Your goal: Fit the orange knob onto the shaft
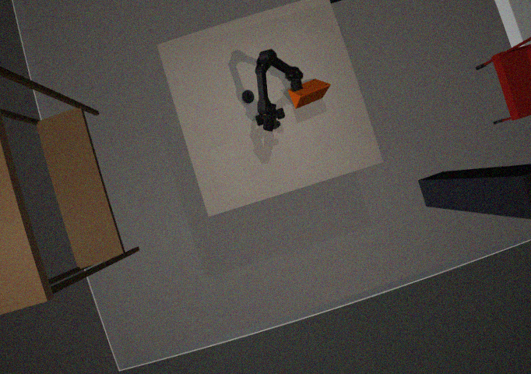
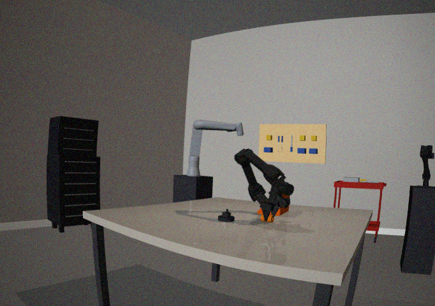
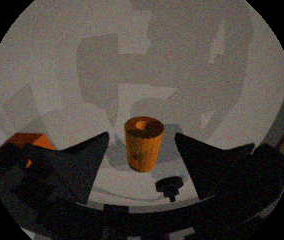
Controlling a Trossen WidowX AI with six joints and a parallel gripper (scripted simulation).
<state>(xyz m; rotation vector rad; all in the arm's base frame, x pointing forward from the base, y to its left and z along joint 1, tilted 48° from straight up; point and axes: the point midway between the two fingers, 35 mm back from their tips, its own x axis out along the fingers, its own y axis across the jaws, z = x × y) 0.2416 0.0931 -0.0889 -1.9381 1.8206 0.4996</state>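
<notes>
Now: gripper tip 10 mm to the left of the orange knob and 10 mm below it. Also, from my gripper tip: dark round pedestal: 200 mm to the right, 90 mm ahead, 20 mm above.
</notes>
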